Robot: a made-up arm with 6 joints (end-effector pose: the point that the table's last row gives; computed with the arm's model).
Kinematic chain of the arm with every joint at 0, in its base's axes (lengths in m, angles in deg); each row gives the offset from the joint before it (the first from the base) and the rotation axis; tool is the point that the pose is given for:
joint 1: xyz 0 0 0.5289 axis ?
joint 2: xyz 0 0 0 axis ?
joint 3: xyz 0 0 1.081 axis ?
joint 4: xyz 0 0 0 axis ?
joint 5: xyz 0.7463 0 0 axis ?
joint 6: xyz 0 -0.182 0 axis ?
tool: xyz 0 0 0
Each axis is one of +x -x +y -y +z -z.
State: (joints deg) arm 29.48 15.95 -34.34 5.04 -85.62 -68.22
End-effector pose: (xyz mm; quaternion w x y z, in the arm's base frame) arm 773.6 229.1 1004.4 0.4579 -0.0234 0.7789 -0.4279
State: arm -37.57 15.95 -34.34 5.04 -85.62 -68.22
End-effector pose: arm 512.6 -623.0 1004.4 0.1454 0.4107 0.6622 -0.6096
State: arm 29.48 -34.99 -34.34 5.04 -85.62 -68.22
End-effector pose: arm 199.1 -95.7 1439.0 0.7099 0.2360 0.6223 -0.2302
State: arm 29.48 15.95 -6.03 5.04 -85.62 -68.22
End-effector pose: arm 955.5 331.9 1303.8 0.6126 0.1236 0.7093 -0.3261
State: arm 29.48 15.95 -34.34 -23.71 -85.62 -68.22
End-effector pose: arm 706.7 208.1 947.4 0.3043 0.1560 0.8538 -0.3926
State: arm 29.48 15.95 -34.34 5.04 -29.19 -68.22
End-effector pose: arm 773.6 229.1 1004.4 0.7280 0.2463 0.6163 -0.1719
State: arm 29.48 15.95 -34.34 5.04 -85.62 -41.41
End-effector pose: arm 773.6 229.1 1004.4 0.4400 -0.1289 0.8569 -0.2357
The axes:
joint 1: +z
joint 2: +y
joint 3: -y
joint 4: -x
joint 5: -y
joint 6: -x

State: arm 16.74 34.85 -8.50 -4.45 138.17 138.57
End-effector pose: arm 1154.2 157.7 893.5 0.3383 -0.5934 -0.3136 -0.6596
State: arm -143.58 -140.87 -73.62 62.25 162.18 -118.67
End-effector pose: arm 385.9 390.1 440.9 0.8568 -0.2174 0.4402 0.1576
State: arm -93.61 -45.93 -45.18 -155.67 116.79 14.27
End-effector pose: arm 167.4 19.0 1215.6 0.4979 -0.2871 0.4165 0.7044
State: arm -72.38 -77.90 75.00 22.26 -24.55 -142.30
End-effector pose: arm -691.1 1619.5 1034.1 0.5714 0.0490 -0.6157 0.5403
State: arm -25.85 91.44 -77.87 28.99 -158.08 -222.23
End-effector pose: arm 257.9 -301.8 276.6 0.4941 -0.7742 0.1006 -0.3826
